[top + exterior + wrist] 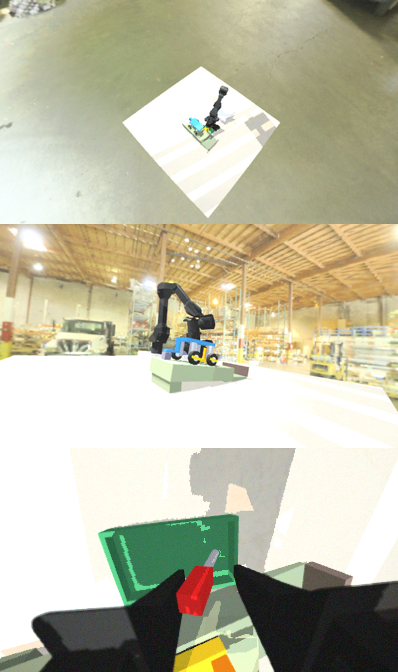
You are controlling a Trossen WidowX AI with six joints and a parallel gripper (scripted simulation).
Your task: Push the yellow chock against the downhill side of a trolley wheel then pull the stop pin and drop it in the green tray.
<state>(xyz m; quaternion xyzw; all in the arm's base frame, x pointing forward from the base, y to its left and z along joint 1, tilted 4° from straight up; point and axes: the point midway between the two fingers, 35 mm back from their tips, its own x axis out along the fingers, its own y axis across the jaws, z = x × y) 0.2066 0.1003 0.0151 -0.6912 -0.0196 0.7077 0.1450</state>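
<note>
Right now my gripper tip is right at the red-headed stop pin. The rest, counted from my gripper tip: green tray (2 cm to the right, 6 cm below); pale green ramp (12 cm ahead, 12 cm to the right); yellow chock (7 cm ahead, 3 cm to the right, 3 cm above).
</note>
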